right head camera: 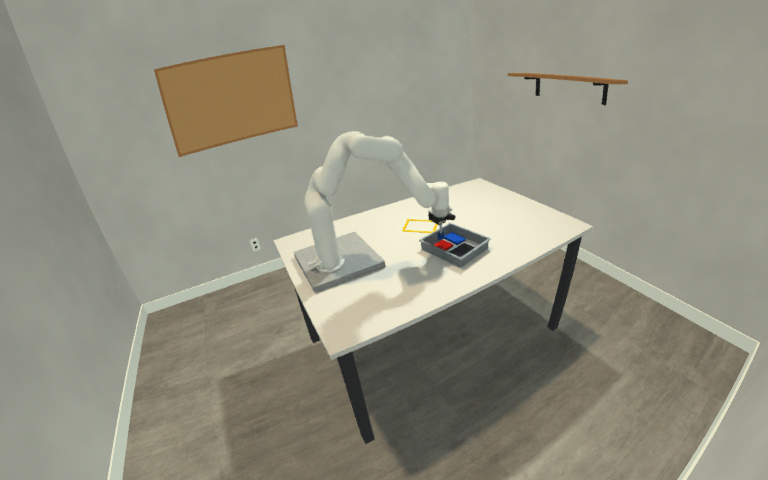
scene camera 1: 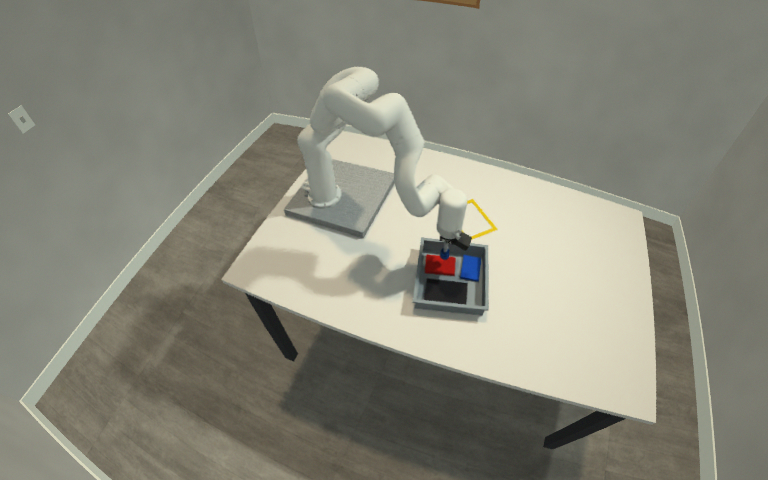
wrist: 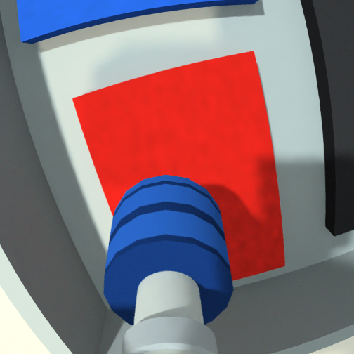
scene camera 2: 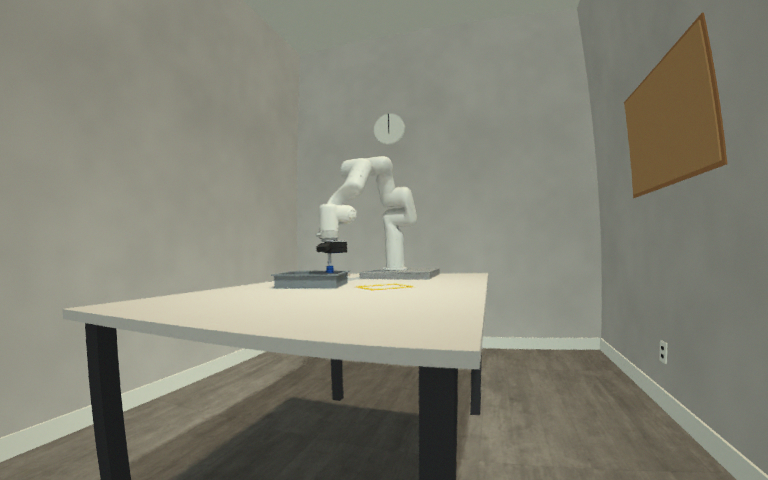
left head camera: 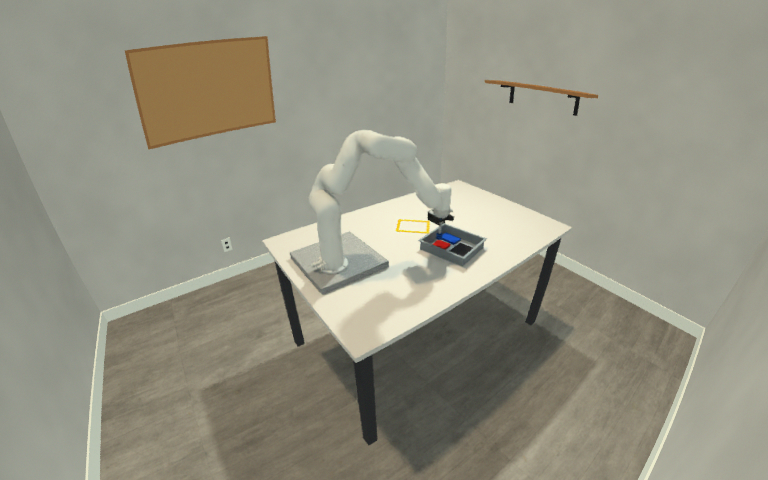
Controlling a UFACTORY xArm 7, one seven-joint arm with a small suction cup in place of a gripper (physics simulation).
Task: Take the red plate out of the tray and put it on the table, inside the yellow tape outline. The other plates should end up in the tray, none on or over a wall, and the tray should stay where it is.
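Pixels of known places: end effector, tool point: (right head camera: 440, 238) (scene camera 1: 444, 255) (scene camera 2: 329, 272) (left head camera: 439, 238); arm's base, origin of the base link: (right head camera: 330, 264) (scene camera 1: 324, 195) (scene camera 2: 395, 269) (left head camera: 333, 265).
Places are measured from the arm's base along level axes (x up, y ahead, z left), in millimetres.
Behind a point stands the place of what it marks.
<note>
The red plate (left head camera: 441, 244) @(x -18, y 505, z -134 mm) (right head camera: 443, 245) @(x -19, y 500, z -138 mm) (scene camera 1: 440, 266) @(x -19, y 491, z -144 mm) (wrist: 185, 125) lies flat in the grey tray (left head camera: 438, 253) @(x -13, y 433, z -188 mm) (right head camera: 438, 254) @(x -16, y 433, z -190 mm) (scene camera 1: 450, 309) @(x -15, y 565, z -288 mm) (scene camera 2: 308, 281) @(x -6, y 637, z -140 mm). The blue plate (left head camera: 450, 238) @(x -18, y 581, z -120 mm) (right head camera: 454, 238) @(x -18, y 580, z -120 mm) (scene camera 1: 470, 268) @(x -18, y 586, z -118 mm) (wrist: 125, 12) and the black plate (left head camera: 461, 249) @(x -18, y 549, z -224 mm) (right head camera: 462, 249) @(x -18, y 547, z -219 mm) (scene camera 1: 446, 291) @(x -18, y 535, z -229 mm) (wrist: 342, 100) lie apart from it, inside the walls. My suction cup (left head camera: 439, 235) (right head camera: 440, 234) (scene camera 1: 445, 254) (scene camera 2: 329, 269) (wrist: 167, 220) holds nothing. It is low over one end of the red plate and hides part of it in the wrist view. Contact cannot be told.
The yellow tape outline (left head camera: 412, 232) (scene camera 1: 484, 214) @(x -29, y 581, z 150 mm) (scene camera 2: 411, 286) @(x -30, y 521, z 202 mm) is on the table beside the tray, beyond its back wall in scene camera 1. The tray wall (wrist: 300, 305) is close to the cup in the wrist view. The arm stands on a grey base slab (left head camera: 362, 257) @(x 1, y 131, z -26 mm) (scene camera 1: 362, 195) @(x 1, y 133, z 50 mm).
</note>
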